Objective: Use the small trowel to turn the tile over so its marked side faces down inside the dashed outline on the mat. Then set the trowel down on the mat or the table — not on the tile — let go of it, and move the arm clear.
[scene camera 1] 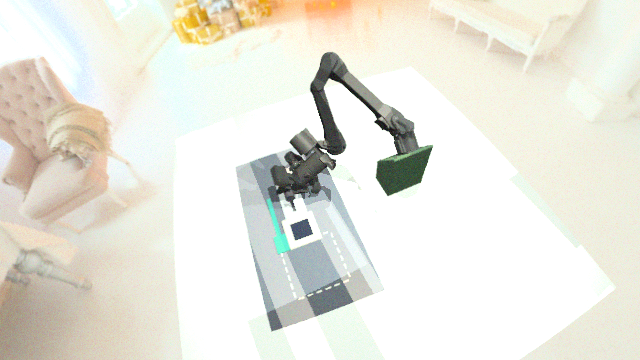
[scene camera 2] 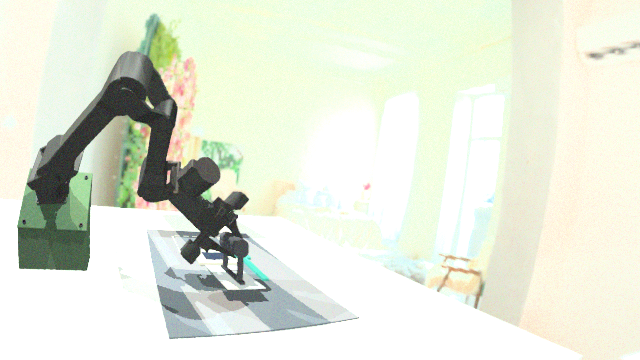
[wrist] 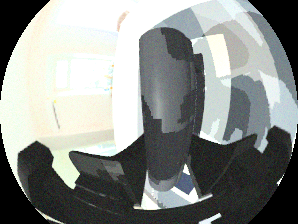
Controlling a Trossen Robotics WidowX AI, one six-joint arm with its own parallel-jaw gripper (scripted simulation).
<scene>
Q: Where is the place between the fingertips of my gripper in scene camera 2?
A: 240, 252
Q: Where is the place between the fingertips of my gripper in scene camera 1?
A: At 281, 194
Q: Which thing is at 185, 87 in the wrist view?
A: A trowel.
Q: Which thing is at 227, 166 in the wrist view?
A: My gripper.
</scene>
